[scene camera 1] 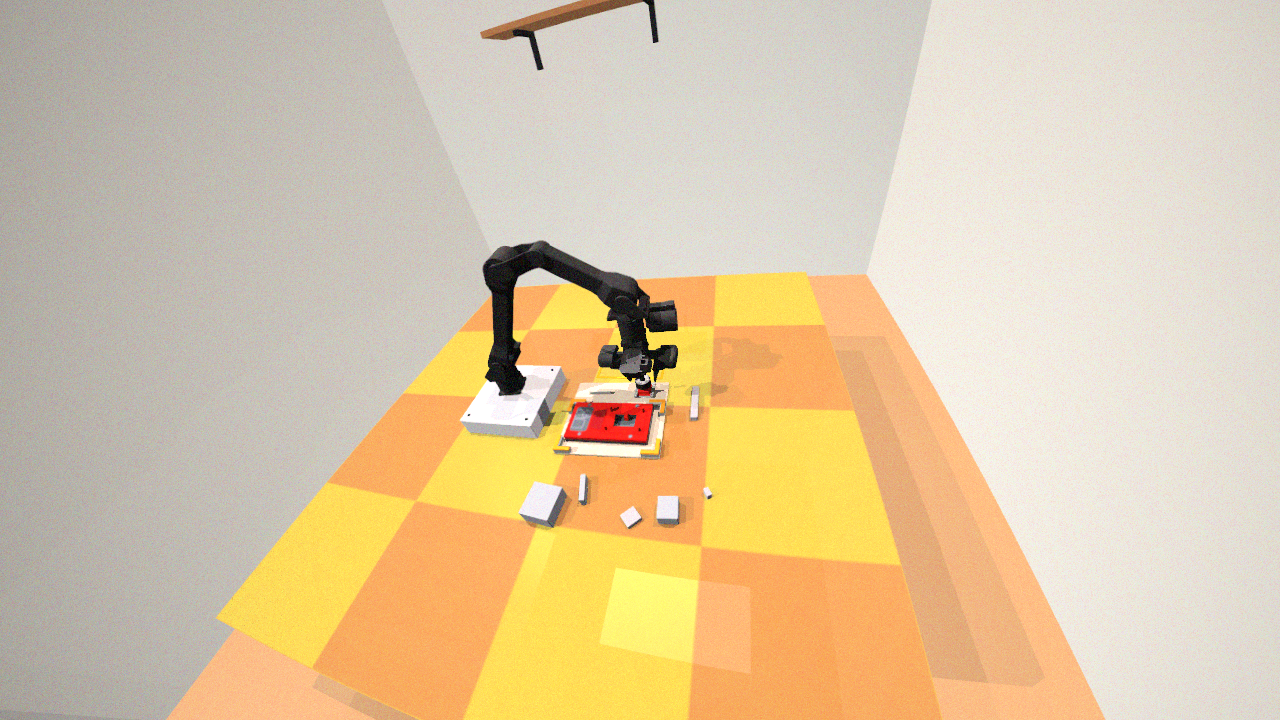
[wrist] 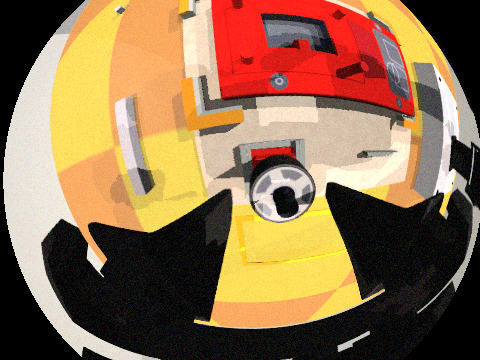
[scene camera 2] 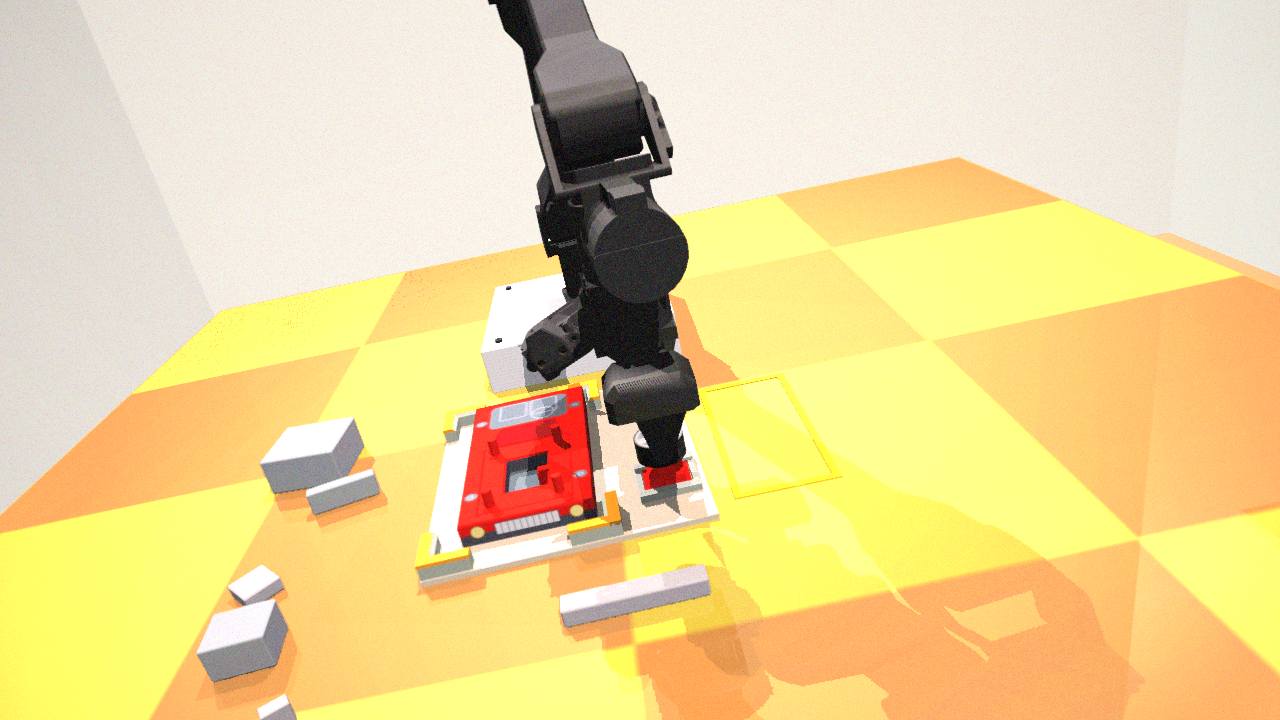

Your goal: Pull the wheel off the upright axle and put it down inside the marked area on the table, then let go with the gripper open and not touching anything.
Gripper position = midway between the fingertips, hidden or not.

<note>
My gripper (scene camera 2: 659, 441) is open and holds nothing. Also in view: a red car body (wrist: 348, 57) and a long grey bar (scene camera 2: 689, 583).
The long grey bar also shows in the wrist view (wrist: 125, 117). My gripper also shows in scene camera 1 (scene camera 1: 643, 380) and in the wrist view (wrist: 281, 192).
</note>
